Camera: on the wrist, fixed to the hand. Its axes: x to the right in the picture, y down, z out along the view.
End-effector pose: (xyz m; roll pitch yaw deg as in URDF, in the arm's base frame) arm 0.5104 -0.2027 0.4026 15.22 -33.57 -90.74
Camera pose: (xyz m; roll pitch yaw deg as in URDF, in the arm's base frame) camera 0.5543 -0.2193 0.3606 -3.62 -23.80 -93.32
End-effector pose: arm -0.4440 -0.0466 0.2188 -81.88 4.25 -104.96
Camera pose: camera -0.4880 -0.0217 0.1812 -102.37 0.65 -114.33
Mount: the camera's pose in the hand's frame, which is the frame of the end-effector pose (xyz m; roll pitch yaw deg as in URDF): -0.0099 0.0311 -0.0539 -20.46 8.77 -4.89
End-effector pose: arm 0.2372 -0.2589 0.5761 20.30 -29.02 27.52
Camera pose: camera 0.2245 -0.2115 0.5365 0.86 -19.09 25.94
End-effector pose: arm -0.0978 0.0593 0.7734 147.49 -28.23 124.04
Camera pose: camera -0.0787 0.0262 0.8235 122.09 -32.63 134.51
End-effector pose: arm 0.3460 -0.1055 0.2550 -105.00 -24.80 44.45
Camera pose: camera 0.3865 -0.1500 0.2362 -121.08 -31.52 35.99
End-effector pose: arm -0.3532 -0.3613 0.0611 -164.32 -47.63 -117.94
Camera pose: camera -0.3743 -0.3062 0.0831 172.22 -57.33 -113.70
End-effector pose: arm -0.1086 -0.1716 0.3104 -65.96 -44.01 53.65
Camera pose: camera -0.0626 -0.1708 0.2673 -76.32 -44.01 39.68
